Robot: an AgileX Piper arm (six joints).
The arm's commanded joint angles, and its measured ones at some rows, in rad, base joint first. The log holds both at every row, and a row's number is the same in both.
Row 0, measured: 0.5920, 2.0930, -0.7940, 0.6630, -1.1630, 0.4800
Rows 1 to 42, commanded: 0.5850, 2.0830, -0.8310, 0.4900, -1.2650, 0.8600; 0.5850, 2.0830, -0.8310, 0.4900, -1.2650, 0.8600; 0.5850, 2.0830, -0.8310, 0.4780, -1.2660, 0.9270; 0.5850, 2.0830, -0.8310, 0.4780, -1.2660, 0.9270; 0.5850, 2.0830, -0.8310, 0.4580, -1.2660, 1.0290; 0.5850, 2.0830, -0.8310, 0.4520, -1.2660, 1.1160; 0.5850, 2.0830, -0.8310, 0.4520, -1.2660, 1.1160; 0.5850, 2.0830, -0.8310, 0.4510, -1.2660, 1.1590; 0.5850, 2.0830, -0.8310, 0.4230, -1.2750, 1.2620; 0.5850, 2.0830, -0.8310, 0.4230, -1.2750, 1.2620; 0.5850, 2.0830, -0.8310, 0.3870, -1.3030, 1.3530; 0.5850, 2.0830, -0.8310, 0.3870, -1.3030, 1.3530; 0.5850, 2.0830, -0.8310, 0.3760, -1.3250, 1.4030; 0.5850, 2.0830, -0.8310, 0.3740, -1.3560, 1.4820; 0.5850, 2.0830, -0.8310, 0.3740, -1.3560, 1.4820; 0.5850, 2.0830, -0.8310, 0.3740, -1.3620, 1.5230; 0.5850, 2.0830, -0.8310, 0.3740, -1.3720, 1.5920; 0.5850, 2.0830, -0.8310, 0.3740, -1.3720, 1.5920; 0.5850, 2.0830, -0.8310, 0.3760, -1.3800, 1.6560; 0.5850, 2.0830, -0.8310, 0.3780, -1.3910, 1.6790; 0.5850, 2.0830, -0.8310, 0.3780, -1.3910, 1.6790; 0.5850, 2.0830, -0.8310, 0.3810, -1.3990, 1.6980; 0.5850, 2.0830, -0.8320, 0.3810, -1.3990, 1.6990; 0.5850, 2.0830, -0.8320, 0.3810, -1.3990, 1.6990; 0.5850, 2.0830, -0.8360, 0.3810, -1.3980, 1.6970; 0.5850, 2.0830, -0.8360, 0.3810, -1.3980, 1.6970; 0.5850, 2.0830, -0.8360, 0.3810, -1.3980, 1.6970; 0.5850, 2.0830, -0.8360, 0.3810, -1.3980, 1.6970; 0.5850, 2.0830, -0.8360, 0.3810, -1.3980, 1.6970; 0.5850, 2.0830, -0.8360, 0.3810, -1.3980, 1.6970; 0.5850, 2.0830, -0.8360, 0.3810, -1.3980, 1.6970; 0.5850, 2.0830, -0.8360, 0.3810, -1.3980, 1.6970; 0.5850, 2.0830, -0.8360, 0.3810, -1.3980, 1.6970; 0.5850, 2.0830, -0.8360, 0.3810, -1.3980, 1.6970; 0.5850, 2.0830, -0.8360, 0.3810, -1.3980, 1.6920; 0.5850, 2.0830, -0.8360, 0.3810, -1.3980, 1.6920; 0.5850, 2.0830, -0.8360, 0.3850, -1.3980, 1.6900; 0.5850, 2.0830, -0.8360, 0.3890, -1.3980, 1.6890; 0.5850, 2.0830, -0.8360, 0.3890, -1.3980, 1.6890; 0.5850, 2.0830, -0.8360, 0.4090, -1.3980, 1.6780; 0.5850, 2.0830, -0.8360, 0.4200, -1.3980, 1.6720; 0.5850, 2.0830, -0.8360, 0.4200, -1.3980, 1.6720
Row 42, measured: 0.5810, 2.0960, -0.7790, 0.5990, -1.1820, 1.6800
